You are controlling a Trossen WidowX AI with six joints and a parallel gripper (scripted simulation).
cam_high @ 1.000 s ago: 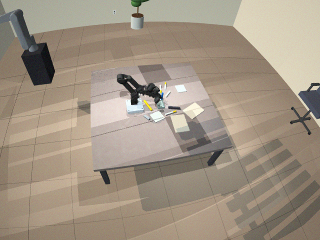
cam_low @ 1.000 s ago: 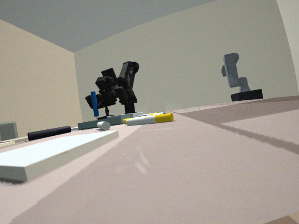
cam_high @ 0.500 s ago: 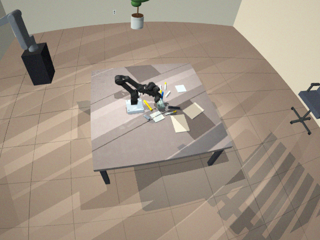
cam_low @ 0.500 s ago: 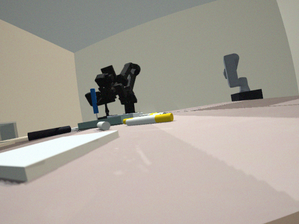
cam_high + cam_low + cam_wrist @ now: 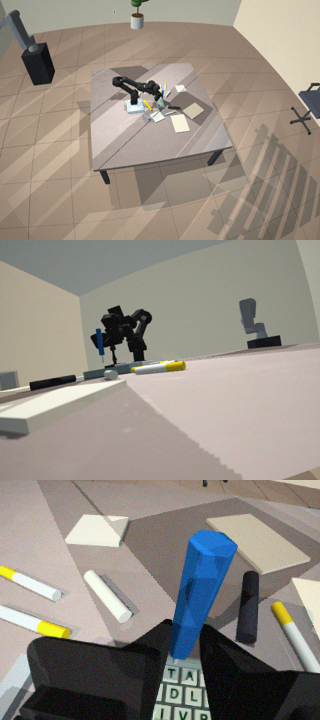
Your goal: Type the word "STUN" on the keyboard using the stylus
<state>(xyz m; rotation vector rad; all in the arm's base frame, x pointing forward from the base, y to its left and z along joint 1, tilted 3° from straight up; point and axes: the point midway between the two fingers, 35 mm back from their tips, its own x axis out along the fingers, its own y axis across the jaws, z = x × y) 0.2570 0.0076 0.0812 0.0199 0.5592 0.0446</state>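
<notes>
My gripper tip is now 4 cm past the grey block, 15 cm to the right of it and 10 cm above it. From my gripper tip the other things lie so: white cylinder (9 cm ahead, 10 cm to the left, 9 cm below); then black cylinder (12 cm ahead, 10 cm to the right, 9 cm below); then stylus (2 cm below).
</notes>
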